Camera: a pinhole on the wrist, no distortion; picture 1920 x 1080 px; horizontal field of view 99.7 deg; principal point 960.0 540.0 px. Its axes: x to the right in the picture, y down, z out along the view. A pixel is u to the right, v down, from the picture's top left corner.
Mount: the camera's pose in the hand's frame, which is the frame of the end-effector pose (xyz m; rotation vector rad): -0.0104 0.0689 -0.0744 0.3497 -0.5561 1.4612
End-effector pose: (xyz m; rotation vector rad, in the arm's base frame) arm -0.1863 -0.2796 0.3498 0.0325 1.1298 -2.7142
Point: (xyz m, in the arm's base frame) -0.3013 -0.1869 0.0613
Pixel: behind the camera
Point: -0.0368 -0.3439 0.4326
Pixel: 1184 965
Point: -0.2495 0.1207 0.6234
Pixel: outside the picture
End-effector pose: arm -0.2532 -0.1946 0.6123 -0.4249 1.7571 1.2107
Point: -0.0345 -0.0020 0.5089
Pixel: 1038 372
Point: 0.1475 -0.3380 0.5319
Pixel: 352 733
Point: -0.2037 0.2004 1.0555
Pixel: outside the picture
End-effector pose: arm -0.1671 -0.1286 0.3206 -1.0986 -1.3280 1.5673
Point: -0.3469 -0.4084 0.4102
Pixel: 1155 888
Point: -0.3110 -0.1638 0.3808
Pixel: 1046 377
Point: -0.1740 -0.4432 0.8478
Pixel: 434 956
